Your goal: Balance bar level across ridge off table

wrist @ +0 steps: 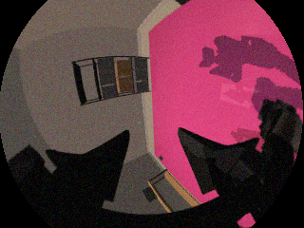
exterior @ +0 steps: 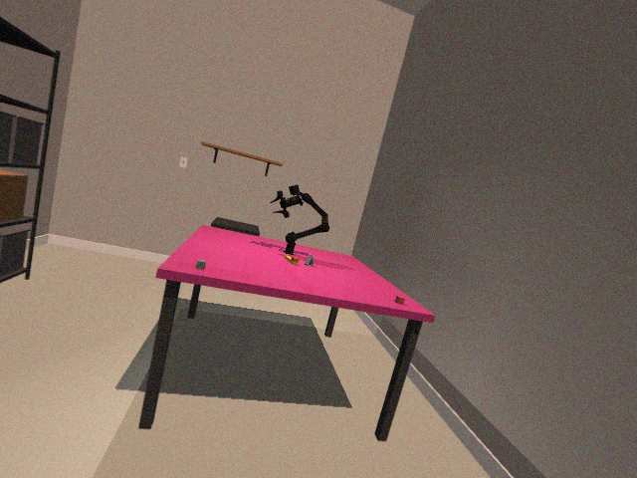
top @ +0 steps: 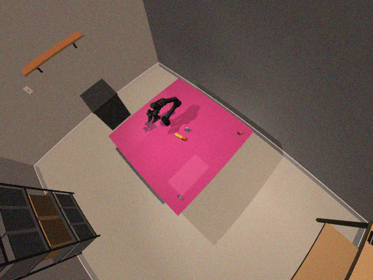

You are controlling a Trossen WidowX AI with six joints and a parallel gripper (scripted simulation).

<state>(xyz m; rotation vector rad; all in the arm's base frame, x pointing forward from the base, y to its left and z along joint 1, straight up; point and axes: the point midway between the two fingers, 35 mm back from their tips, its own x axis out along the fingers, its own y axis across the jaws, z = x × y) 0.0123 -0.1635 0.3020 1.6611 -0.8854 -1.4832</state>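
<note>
The bar is 270 mm below my gripper tip, 260 mm ahead of it and 180 mm to the left of it. Round my gripper tip: small orange block (720 mm ahead, 690 mm to the left, 270 mm below); then small green block (720 mm ahead, 310 mm to the right, 270 mm below).
</note>
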